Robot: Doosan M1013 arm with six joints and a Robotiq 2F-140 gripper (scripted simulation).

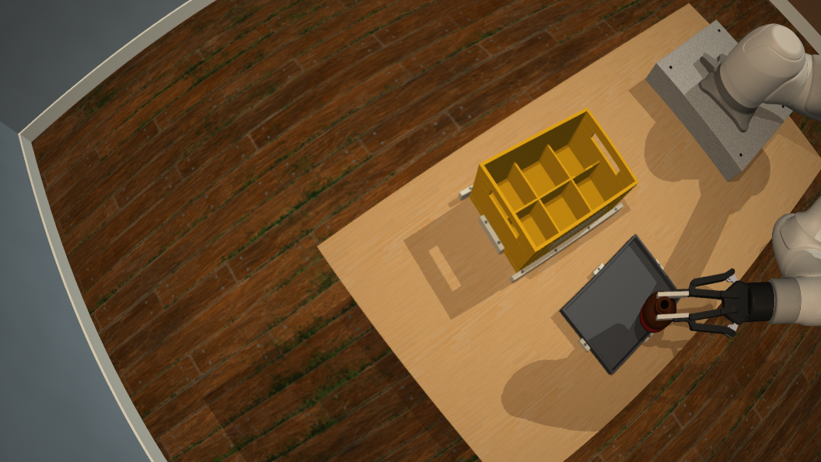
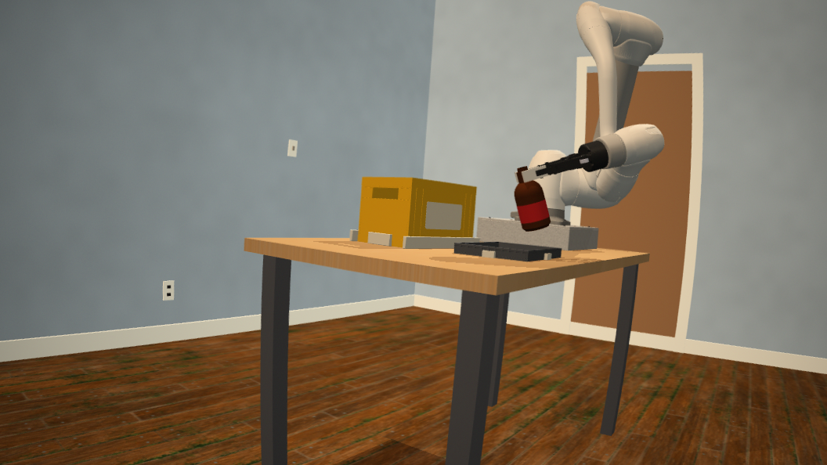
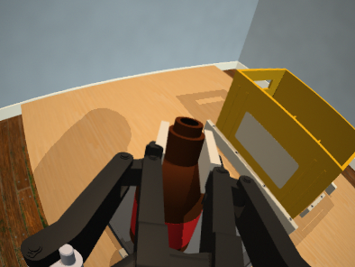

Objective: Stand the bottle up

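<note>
My gripper is now 60 mm above the bottle. Also, from my hand: yellow crate (40 mm behind, 330 mm to the right, 120 mm below); dark grey tray (10 mm behind, 40 mm to the right, 190 mm below).
</note>
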